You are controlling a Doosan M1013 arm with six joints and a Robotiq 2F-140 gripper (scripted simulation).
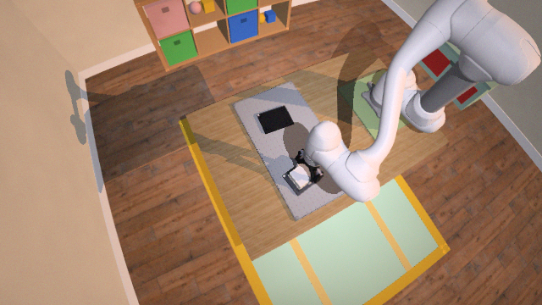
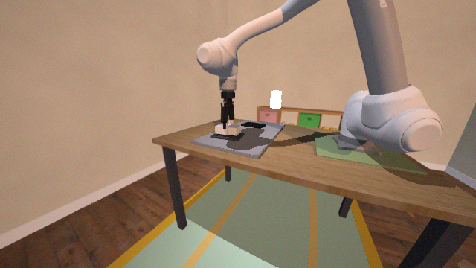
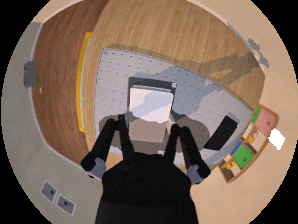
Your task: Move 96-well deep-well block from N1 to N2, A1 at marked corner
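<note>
Now: the white deep-well block 1 cm below my hand. Round my hand: dark nest N2: 4 cm below; nest n1: 3 cm behind, 34 cm to the right, 4 cm below.
</note>
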